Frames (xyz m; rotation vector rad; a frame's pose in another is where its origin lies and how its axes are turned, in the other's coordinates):
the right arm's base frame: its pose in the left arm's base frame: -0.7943 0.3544 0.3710 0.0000 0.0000 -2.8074
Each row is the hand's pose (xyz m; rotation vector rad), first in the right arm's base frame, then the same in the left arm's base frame.
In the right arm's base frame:
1: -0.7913 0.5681 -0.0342 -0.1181 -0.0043 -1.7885
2: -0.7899 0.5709 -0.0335 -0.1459 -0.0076 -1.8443
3: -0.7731 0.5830 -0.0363 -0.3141 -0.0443 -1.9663
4: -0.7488 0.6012 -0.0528 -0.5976 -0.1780 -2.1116
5: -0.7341 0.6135 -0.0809 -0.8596 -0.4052 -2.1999
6: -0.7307 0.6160 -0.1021 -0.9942 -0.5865 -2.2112
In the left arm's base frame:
1: 0.1396 0.0773 0.3368 0.0235 -0.1139 1.6839
2: 0.1392 0.0742 0.3375 0.0307 -0.1379 1.6263
3: 0.1273 0.0572 0.3347 0.0891 -0.2809 1.4861
4: 0.1103 0.0321 0.3182 0.2417 -0.4920 1.2780
5: 0.1004 0.0156 0.2901 0.4552 -0.6547 1.0820
6: 0.0980 0.0122 0.2689 0.6118 -0.7262 0.9812

